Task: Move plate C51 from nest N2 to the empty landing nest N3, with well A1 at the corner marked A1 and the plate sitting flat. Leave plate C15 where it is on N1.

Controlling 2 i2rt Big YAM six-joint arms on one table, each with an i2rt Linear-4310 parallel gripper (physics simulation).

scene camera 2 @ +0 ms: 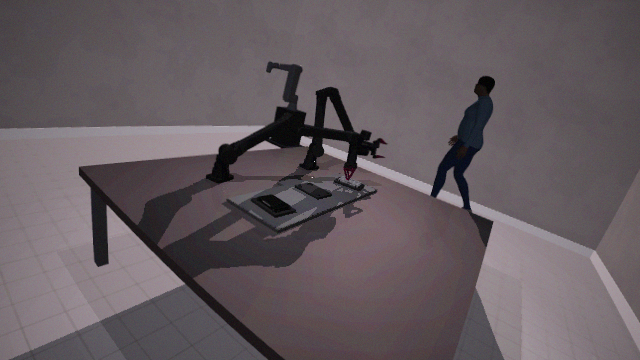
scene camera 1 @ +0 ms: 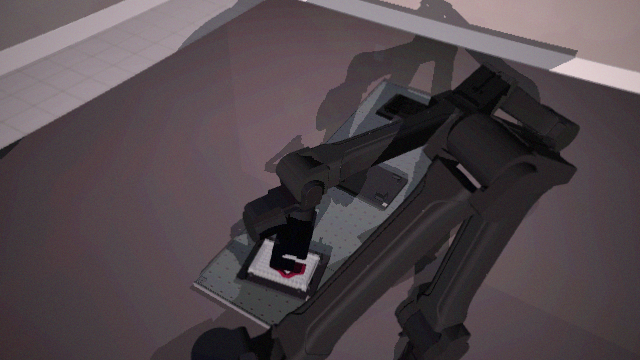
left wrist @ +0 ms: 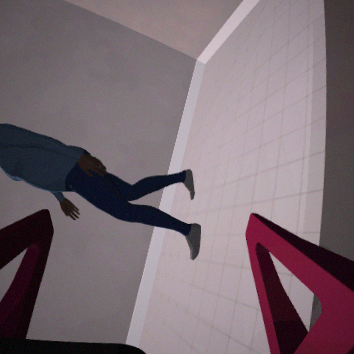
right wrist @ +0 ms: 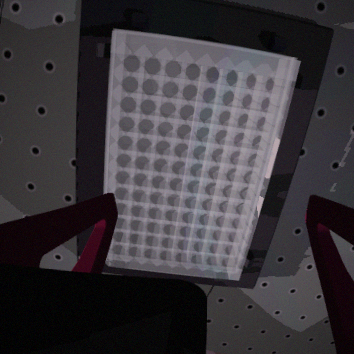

Labels:
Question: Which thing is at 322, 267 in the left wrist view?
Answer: My left gripper.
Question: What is my right gripper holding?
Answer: Nothing.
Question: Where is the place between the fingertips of my right gripper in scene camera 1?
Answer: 291, 256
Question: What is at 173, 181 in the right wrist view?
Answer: A well plate.

